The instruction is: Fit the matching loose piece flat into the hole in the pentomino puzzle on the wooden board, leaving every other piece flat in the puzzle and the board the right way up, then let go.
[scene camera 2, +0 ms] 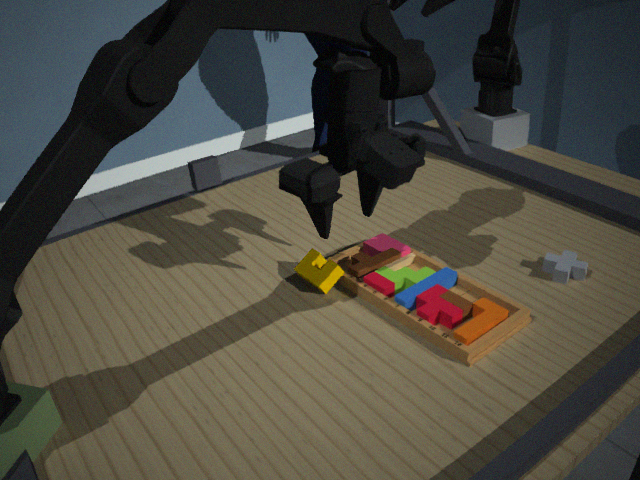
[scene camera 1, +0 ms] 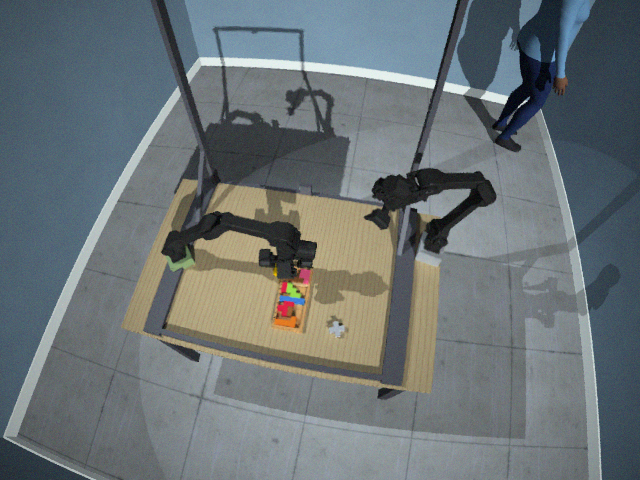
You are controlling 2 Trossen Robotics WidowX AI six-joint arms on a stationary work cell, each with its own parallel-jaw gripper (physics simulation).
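Places are measured from the left arm's base along level axes (x ahead, y left, z up), in centimetres.
Pixels of known places: left gripper, between the fingertips: (scene camera 2: 406, 12) (scene camera 1: 368, 207); right gripper, between the fingertips: (scene camera 2: 346, 226); left arm's base, origin of its link: (scene camera 2: 495, 110) (scene camera 1: 432, 245); right arm's base, origin of its link: (scene camera 1: 177, 254).
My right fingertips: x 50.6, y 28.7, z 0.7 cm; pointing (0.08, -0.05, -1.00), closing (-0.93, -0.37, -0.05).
Ahead of a thing's pixels: the offset from my right fingertips to its top centre. "pt": to the spot under its first point.
The wooden board {pt dx -8.7, dy +20.6, dz -6.3 cm} (scene camera 1: 288, 329) (scene camera 2: 500, 338) lies on the table holding coloured pieces, including pink {dx -6.7, dy -1.0, dz -5.2 cm} (scene camera 1: 304, 276) (scene camera 2: 385, 244), green {dx -5.0, dy +5.9, dz -5.2 cm} (scene camera 2: 405, 277), blue {dx -5.8, dy +9.6, dz -5.2 cm} (scene camera 2: 426, 287) and orange {dx -6.5, dy +17.9, dz -5.2 cm} (scene camera 2: 480, 320). Bare board floor shows between some pieces. A yellow notched piece {dx +3.8, dy -1.0, dz -4.1 cm} (scene camera 1: 275, 270) (scene camera 2: 318, 271) sits tilted outside the board, by its far-left corner in scene camera 2. A loose grey cross-shaped piece {dx -25.0, dy +14.4, dz -5.8 cm} (scene camera 1: 336, 329) (scene camera 2: 565, 266) lies to the board's right. My right gripper (scene camera 2: 346, 223) is open, pointing down above the yellow piece and the board's far end. My left gripper (scene camera 1: 373, 206) is open, high near the table's back right.
The right arm hides part of the board's far end in scene camera 1. Dark frame rails edge the table, and posts (scene camera 1: 180, 77) (scene camera 1: 439, 87) rise at its back corners. A person (scene camera 1: 537, 77) stands on the floor beyond the table.
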